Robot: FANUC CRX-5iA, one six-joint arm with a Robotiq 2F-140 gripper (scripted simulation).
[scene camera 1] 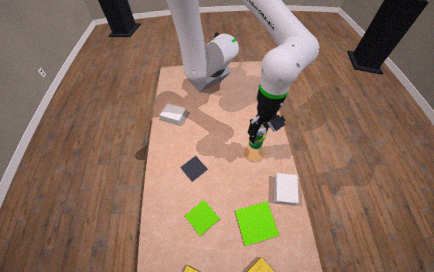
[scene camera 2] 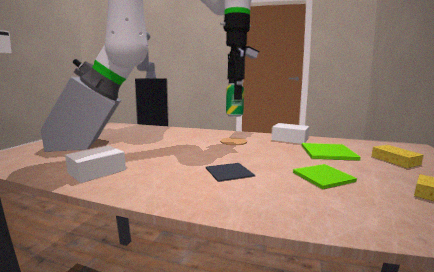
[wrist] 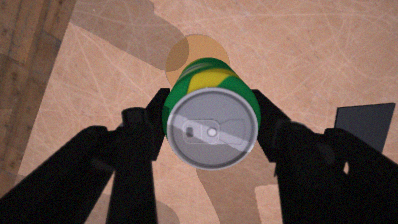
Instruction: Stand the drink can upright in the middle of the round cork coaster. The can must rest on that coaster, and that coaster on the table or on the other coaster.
Labels:
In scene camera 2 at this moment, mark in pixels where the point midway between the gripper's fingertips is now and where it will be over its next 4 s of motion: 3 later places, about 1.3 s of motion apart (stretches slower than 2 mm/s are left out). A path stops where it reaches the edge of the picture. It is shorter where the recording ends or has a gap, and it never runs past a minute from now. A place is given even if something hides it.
The gripper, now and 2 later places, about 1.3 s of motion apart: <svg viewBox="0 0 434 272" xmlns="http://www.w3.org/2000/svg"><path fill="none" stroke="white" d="M234 98L234 98L233 123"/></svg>

